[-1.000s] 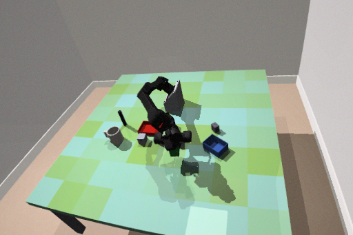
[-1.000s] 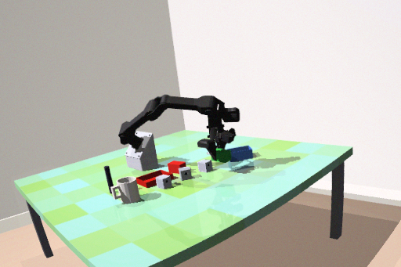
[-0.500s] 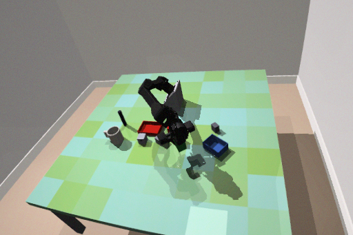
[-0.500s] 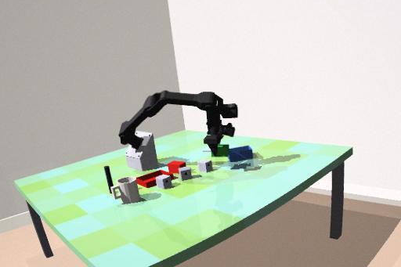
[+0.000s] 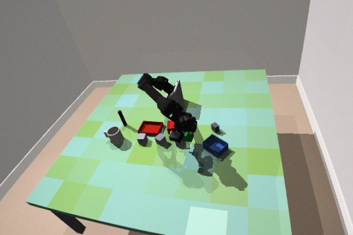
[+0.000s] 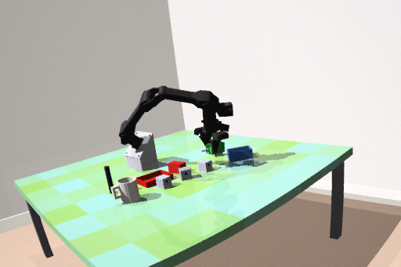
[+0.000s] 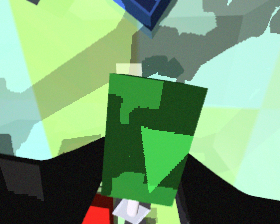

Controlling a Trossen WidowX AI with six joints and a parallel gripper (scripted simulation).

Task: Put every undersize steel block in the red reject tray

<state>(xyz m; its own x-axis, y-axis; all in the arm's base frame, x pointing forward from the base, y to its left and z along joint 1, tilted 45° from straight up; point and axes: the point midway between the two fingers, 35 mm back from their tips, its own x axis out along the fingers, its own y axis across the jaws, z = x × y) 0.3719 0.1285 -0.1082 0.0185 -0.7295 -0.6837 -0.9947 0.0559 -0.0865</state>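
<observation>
The green GO gauge lies 2 cm above my gripper tip and 1 cm to the right of it. Also, from my gripper tip: steel block 6 cm below, 4 cm to the right, 2 cm behind; then blue tray 17 cm to the left, 7 cm below, 1 cm behind; then darker grey block 15 cm to the left, 14 cm behind, 6 cm below.
</observation>
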